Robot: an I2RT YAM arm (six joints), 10 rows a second.
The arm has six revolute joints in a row. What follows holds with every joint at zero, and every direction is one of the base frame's. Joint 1 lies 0.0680 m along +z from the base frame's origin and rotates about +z. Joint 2 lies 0.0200 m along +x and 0.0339 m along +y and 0.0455 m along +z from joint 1 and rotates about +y. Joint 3 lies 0.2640 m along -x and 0.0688 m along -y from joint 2 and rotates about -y. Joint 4 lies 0.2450 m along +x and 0.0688 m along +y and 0.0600 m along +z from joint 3 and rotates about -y. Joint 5 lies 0.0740 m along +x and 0.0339 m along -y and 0.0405 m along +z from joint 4 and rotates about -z. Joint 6 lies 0.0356 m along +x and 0.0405 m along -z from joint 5 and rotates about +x. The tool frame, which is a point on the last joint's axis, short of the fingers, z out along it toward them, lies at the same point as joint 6; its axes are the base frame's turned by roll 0.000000, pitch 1.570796 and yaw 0.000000 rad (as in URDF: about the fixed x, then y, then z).
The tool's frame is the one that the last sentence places.
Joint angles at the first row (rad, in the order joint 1, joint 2, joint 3, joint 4, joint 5, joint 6):
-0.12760, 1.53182, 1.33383, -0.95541, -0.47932, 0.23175
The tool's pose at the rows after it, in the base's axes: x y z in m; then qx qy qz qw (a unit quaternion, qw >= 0):
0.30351 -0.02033 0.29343 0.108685 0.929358 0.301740 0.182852
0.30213 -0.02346 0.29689 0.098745 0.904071 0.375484 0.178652
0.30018 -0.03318 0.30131 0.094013 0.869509 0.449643 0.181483
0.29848 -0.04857 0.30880 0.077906 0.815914 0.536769 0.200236
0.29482 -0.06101 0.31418 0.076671 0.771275 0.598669 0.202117
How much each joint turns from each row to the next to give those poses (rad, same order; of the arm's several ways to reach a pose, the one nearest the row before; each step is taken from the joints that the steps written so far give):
-0.00610, -0.00001, -0.00040, -0.00035, -0.12779, -0.00038
-0.02596, -0.00001, -0.00001, 0.00036, -0.16633, -0.00154
-0.04651, 0.00000, -0.00077, 0.00690, -0.17738, -0.00035
-0.06409, 0.00001, -0.00112, 0.03739, -0.22660, 0.00040
-0.04924, 0.00003, -0.00034, 0.01288, -0.16519, 0.02623

